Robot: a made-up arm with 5 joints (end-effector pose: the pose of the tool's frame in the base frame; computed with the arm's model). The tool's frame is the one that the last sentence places. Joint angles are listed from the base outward.
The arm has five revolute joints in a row. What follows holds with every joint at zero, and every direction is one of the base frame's.
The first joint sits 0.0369 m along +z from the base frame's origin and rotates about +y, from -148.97 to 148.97 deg.
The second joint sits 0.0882 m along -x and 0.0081 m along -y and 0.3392 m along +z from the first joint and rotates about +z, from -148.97 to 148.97 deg.
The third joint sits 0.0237 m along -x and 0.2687 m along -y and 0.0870 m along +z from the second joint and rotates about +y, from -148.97 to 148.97 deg.
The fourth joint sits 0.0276 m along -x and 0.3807 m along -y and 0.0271 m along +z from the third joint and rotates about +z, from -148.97 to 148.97 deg.
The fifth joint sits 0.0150 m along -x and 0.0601 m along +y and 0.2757 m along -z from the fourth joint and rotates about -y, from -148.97 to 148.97 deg.
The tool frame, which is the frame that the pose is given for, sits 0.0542 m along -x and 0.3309 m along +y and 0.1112 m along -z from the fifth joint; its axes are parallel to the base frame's.
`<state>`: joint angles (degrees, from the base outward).
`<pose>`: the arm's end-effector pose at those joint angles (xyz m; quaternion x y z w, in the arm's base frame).
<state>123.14 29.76 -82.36 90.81 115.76</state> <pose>-0.1989 -0.3992 -0.2252 0.7336 -0.5420 -0.0302 0.4088</pose>
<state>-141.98 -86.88 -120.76 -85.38 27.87</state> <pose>-0.0288 -0.1524 -1.1173 -0.4076 0.1101 0.2777 0.8629</pose>
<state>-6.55 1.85 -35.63 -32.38 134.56</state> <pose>0.1912 -0.3717 0.4739 -0.1858 -0.9634 -0.1908 0.0300</pose>
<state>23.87 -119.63 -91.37 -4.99 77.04</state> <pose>-0.2177 -0.1373 0.7033 -0.8605 -0.4908 0.0706 0.1174</pose>
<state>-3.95 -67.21 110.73 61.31 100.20</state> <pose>-0.5529 0.0090 0.8267 0.4729 -0.2281 -0.5714 0.6307</pose>
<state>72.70 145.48 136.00 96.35 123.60</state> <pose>0.8927 0.5441 0.1658 0.3728 0.8441 0.3360 0.1886</pose>
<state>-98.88 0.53 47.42 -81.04 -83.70</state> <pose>-0.0319 -0.4662 0.0003 0.5974 0.2095 -0.2493 0.7329</pose>
